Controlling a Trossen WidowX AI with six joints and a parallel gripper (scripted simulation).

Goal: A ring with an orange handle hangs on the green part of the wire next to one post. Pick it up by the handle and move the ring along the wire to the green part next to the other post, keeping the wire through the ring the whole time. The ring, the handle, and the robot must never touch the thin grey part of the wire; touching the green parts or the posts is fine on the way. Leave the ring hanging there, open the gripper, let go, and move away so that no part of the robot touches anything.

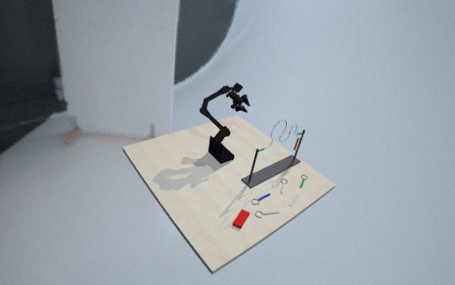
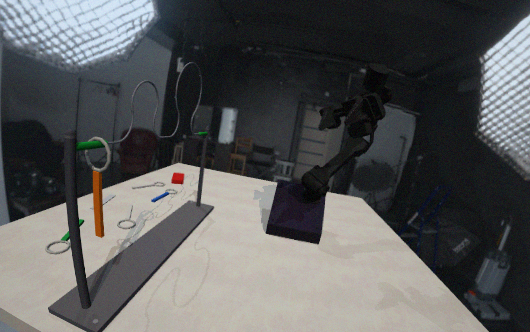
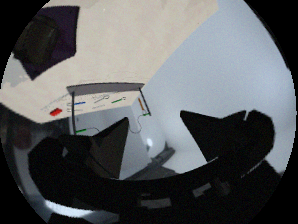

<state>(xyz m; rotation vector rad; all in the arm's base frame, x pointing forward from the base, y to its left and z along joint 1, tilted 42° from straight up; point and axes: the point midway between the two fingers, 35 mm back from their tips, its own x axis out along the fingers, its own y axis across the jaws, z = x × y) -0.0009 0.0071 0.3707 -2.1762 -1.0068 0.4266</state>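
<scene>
Right now the orange-handled ring is 390 mm ahead of my gripper tip, 250 mm to the left of it and 150 mm below it. From my gripper tip the other things lie so: grey bar 710 mm ahead, 110 mm to the right, 390 mm below; then green-handled ring 620 mm ahead, 150 mm to the left, 380 mm below; then blue-handled ring 560 mm ahead, 330 mm to the right, 380 mm below.
</scene>
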